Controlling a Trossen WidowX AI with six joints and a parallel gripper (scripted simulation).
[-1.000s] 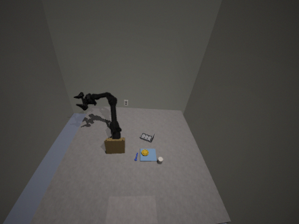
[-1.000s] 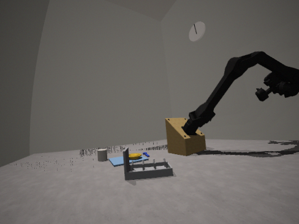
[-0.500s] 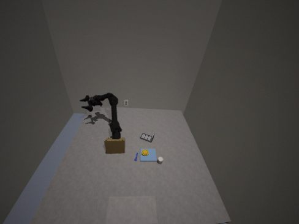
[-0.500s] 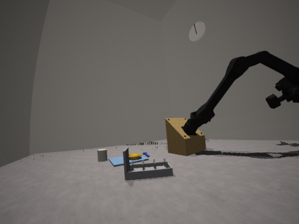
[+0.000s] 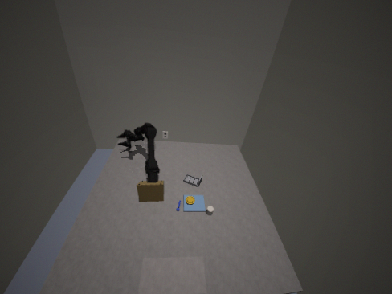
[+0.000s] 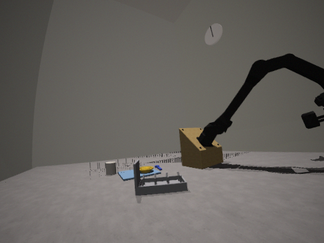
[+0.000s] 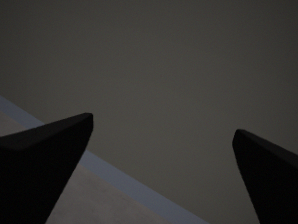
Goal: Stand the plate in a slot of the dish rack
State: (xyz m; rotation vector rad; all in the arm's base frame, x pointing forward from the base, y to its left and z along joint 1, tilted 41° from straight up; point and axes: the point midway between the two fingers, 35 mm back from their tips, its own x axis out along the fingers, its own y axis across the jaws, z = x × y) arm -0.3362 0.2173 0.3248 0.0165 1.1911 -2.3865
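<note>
My gripper tip is 650 mm short of the yellow plate, 430 mm to the left of it and 150 mm above it. Also, from my gripper tip: blue spoon: 570 mm ahead, 480 mm to the right, 170 mm below; then grey dish rack: 670 mm ahead, 240 mm to the right, 150 mm below; then white cup: 790 mm ahead, 510 mm to the right, 140 mm below.
</note>
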